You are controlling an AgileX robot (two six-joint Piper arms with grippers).
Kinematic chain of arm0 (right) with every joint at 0, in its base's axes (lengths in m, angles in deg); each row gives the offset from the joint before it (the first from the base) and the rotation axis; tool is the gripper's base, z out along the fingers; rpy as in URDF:
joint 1: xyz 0 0 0.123 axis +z
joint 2: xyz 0 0 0 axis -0.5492 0.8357 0
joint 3: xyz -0.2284 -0.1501 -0.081 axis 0.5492 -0.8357 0
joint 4: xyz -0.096 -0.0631 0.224 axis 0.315 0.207 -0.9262
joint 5: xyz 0 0 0 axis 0.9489 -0.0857 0.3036
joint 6: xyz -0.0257 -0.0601 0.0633 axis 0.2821 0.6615 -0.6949
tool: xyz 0 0 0 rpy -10.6 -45.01 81.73
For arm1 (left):
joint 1: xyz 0 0 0.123 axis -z
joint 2: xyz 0 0 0 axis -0.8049 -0.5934 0
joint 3: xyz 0.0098 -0.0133 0.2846 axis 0.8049 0.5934 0
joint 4: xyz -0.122 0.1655 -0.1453 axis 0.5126 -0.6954 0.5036
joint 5: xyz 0 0 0 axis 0.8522 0.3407 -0.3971
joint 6: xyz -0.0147 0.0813 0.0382 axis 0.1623 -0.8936 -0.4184
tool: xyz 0 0 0 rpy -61.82 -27.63 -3.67
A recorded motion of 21 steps. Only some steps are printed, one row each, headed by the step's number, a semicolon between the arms.
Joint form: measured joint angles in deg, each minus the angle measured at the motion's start. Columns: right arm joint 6, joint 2, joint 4, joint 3, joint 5, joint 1; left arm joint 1, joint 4, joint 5, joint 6, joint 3, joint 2.
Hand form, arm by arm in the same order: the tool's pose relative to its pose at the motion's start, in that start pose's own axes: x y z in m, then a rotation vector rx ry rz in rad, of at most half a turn. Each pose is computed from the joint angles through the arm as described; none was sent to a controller.
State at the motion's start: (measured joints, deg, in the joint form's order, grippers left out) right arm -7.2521 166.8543 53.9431 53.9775 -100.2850 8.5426; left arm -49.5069 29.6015 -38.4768 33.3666 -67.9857 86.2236
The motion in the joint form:
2: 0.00 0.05 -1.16 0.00 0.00 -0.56; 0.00 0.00 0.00 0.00 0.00 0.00
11: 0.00 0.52 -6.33 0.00 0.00 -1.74; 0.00 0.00 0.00 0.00 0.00 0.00
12: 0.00 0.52 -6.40 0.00 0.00 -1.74; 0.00 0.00 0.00 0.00 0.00 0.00
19: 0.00 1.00 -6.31 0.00 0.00 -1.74; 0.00 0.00 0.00 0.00 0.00 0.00
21: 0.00 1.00 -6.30 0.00 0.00 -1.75; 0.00 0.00 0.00 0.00 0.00 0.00
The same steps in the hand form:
2: 0.0005 -0.0034 0.0005 -0.0160 -0.0012 0.0160; 0.0000 0.0000 0.0000 0.0000 0.0000 0.0000
11: 0.0016 -0.0064 0.0043 -0.0947 -0.0045 0.0658; 0.0000 0.0000 0.0000 0.0000 0.0000 0.0000
12: 0.0015 -0.0063 0.0043 -0.0959 -0.0047 0.0662; 0.0000 0.0000 0.0000 0.0000 0.0000 0.0000
19: 0.0024 -0.0063 0.0087 -0.0955 0.0038 0.0661; 0.0000 0.0000 0.0000 0.0000 0.0000 0.0000
21: 0.0025 -0.0064 0.0087 -0.0952 0.0038 0.0662; 0.0000 0.0000 0.0000 0.0000 0.0000 0.0000

